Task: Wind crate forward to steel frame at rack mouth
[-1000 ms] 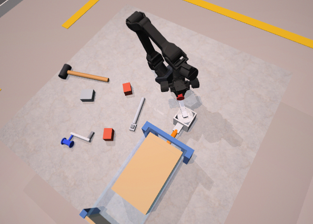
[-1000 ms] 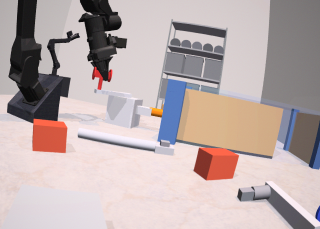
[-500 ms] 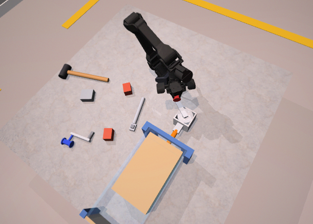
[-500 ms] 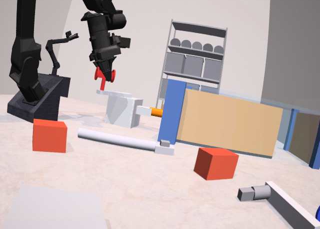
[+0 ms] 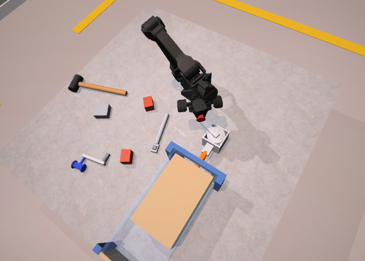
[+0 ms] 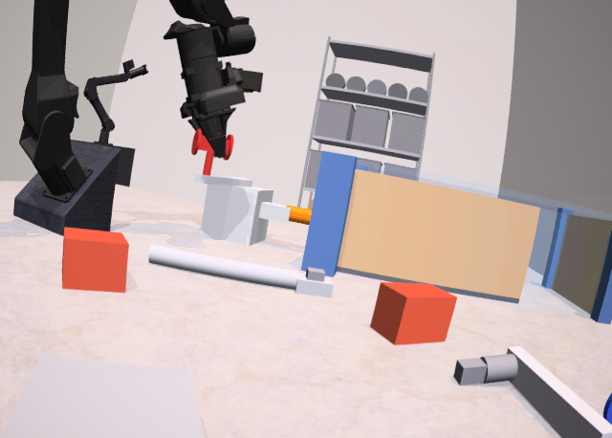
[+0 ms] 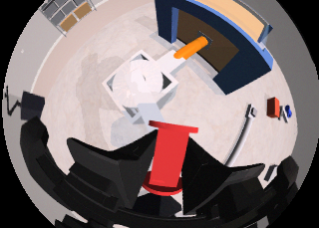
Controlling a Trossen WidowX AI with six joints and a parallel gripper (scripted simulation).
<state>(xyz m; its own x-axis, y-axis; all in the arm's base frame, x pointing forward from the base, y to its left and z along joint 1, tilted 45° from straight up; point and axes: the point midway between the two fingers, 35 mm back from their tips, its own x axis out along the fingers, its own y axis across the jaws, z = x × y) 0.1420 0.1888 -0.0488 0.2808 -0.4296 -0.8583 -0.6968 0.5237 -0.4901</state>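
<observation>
My gripper tip is now 10 mm past the crank handle, 30 mm to the right of it and 30 mm above it. From my gripper tip the other things lie so: frame (160 mm ahead, 100 mm to the left, 20 mm below); red knob (10 mm behind, 10 mm to the right); grey winch (10 mm behind, 80 mm to the left, 100 mm below).
</observation>
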